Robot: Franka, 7 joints.
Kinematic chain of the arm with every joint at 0, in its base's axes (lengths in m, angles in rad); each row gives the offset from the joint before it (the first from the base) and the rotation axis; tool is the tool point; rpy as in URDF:
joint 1: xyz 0 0 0.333 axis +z
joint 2: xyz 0 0 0 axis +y
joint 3: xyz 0 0 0.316 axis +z
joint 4: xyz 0.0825 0 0 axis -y
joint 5: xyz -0.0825 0 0.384 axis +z
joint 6: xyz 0 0 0 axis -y
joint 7: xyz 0.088 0 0 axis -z
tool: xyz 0 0 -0.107 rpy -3.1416 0 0
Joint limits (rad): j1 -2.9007..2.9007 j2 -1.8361..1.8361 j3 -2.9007..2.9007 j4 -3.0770..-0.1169 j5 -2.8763..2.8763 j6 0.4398..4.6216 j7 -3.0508..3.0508
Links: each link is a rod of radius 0.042 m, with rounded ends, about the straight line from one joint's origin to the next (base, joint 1, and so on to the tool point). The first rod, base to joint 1, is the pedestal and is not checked.
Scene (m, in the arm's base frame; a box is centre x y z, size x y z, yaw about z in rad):
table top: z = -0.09
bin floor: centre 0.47 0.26 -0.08 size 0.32 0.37 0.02 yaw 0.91
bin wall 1: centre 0.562 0.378 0 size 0.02 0.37 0.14 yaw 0.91
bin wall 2: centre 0.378 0.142 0 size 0.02 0.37 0.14 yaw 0.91
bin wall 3: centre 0.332 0.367 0 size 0.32 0.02 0.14 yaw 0.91
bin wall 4: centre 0.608 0.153 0 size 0.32 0.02 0.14 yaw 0.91
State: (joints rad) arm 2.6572 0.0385 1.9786 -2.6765 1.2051 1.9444 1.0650
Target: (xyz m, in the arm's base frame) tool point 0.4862 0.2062 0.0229
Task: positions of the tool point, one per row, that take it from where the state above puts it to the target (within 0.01 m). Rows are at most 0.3 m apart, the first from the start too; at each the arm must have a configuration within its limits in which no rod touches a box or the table.
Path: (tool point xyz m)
1: -0.1697 -0.3560 0.2463
2: -0.3500 -0.2273 0.2525
3: -0.4380 -0.0113 0.2490
4: -0.3955 0.2290 0.2369
5: -0.2247 0.4175 0.2194
6: 0.0297 0.4895 0.2017
7: 0.2935 0.4142 0.1905
8: 0.4862 0.2062 0.1927
9: 0.4930 0.2099 0.1108
10: 0.4862 0.2062 0.0229

